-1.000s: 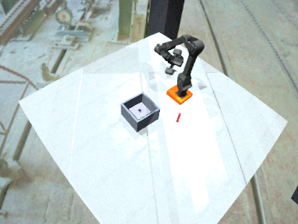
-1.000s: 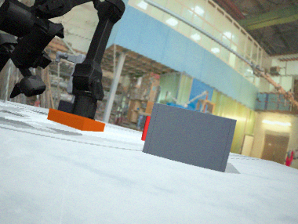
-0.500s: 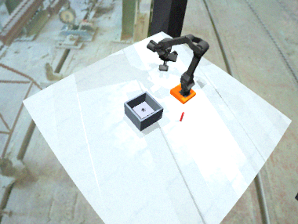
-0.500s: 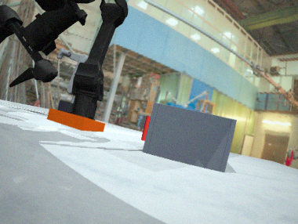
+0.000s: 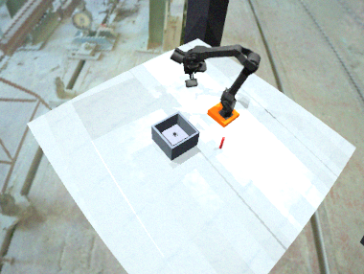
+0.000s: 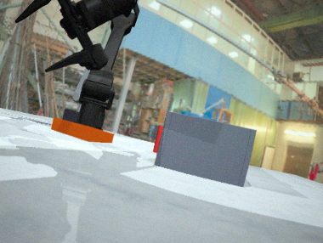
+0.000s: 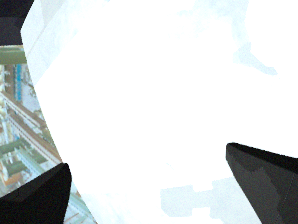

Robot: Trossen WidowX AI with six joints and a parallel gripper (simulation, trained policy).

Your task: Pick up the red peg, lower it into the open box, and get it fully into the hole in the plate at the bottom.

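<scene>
Right now my gripper tip is 40 cm to the right of the red peg, 13 cm short of it and 10 cm above it. From my gripper tip the other things lie so: pale plate (28 cm ahead, 24 cm to the left, 9 cm below); grey box (28 cm ahead, 24 cm to the left, 11 cm below).
</scene>
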